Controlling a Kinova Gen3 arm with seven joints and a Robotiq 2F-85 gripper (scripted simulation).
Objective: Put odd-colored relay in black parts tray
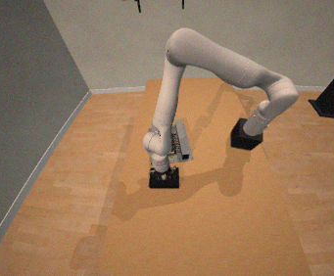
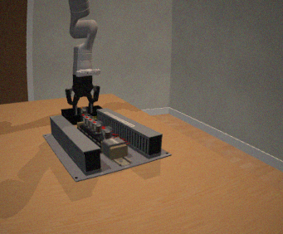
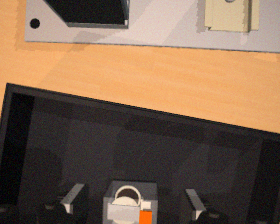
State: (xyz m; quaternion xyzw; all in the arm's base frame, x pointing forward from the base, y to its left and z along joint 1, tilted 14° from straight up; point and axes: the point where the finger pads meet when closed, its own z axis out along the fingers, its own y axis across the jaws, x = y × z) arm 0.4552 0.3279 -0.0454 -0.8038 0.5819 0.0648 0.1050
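Right now the relay is 1 cm below my hand. The rest, counted from my hand: black parts tray: 2 cm below.
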